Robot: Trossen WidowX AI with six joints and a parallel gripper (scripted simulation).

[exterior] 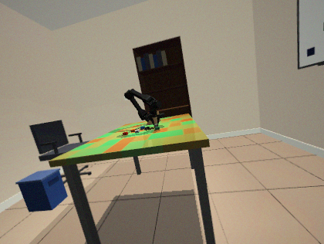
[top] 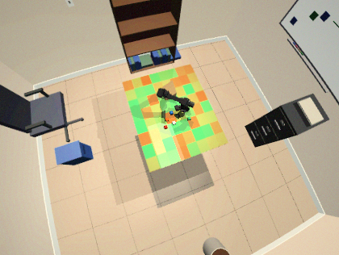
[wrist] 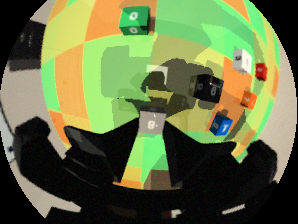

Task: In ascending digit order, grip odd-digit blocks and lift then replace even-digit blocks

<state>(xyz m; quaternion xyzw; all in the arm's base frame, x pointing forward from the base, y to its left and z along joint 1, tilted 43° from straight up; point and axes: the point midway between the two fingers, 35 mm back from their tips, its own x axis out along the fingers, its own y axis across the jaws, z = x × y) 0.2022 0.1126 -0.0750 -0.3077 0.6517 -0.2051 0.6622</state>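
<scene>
Right now the grey block is right at my gripper tip. Round my gripper tip: blue block: 13 cm to the right, 2 cm ahead; black block: 7 cm ahead, 6 cm to the right; green block: 13 cm ahead, 5 cm to the left.
</scene>
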